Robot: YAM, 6 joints.
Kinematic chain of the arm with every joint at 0, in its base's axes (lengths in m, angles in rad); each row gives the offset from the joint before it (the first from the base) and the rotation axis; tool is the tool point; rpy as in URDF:
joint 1: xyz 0 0 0.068 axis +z
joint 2: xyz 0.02 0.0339 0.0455 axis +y
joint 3: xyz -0.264 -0.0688 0 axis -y
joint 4: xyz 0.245 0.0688 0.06 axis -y
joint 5: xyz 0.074 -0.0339 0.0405 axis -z
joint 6: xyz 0.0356 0 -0.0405 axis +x
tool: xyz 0 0 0 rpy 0 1.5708 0
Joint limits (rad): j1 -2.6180..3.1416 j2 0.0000..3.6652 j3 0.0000..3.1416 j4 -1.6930..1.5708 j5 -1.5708..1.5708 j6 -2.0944..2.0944
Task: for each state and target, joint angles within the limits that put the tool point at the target. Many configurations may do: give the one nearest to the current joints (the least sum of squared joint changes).
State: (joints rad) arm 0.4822 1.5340 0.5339 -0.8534 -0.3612 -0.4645
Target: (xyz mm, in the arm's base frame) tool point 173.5 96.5 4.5
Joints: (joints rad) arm 0.4507 2.1298 0.6711 -0.5824 -0.3229 -0.4645
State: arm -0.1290 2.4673 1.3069 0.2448 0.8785 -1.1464
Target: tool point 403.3 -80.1 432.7
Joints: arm -0.1279 1.7519 1.6538 0.3487 0.9056 -1.1464
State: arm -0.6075 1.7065 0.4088 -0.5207 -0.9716 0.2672
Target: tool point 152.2 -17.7 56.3
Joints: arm -0.3124 1.7566 0.3922 -0.5049 -0.9985 0.2672
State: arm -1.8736 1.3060 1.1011 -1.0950 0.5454 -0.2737
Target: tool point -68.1 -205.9 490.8
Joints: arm -1.8063 1.2102 1.6841 -0.8140 0.5358 -0.2737
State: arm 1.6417 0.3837 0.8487 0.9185 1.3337 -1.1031
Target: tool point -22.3 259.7 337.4
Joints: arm 1.7857 1.2265 0.7750 0.7880 1.2339 -1.1031
